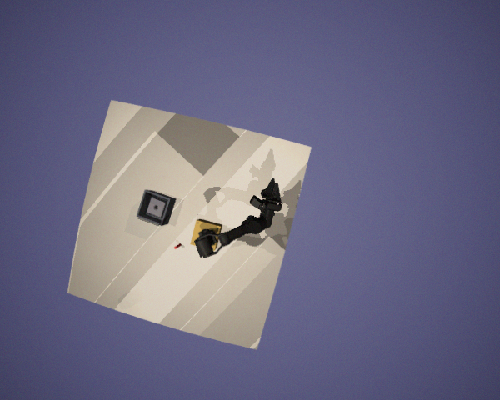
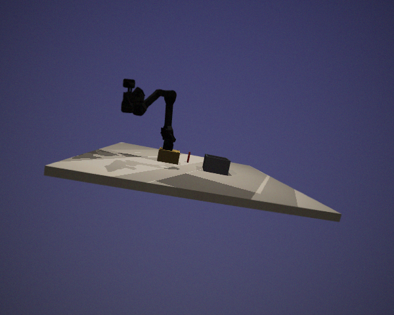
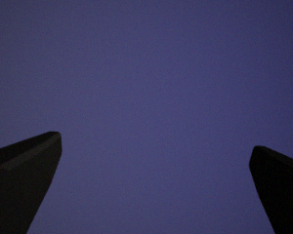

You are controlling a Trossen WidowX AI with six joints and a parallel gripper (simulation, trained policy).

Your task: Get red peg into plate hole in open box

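The red peg is 45 cm to the left of my gripper tip, 44 cm ahead of it and 35 cm below it. Round my gripper tip: grey plate 61 cm ahead, 34 cm below, 25 cm to the left; then dark box 61 cm ahead, 36 cm below, 25 cm to the left.
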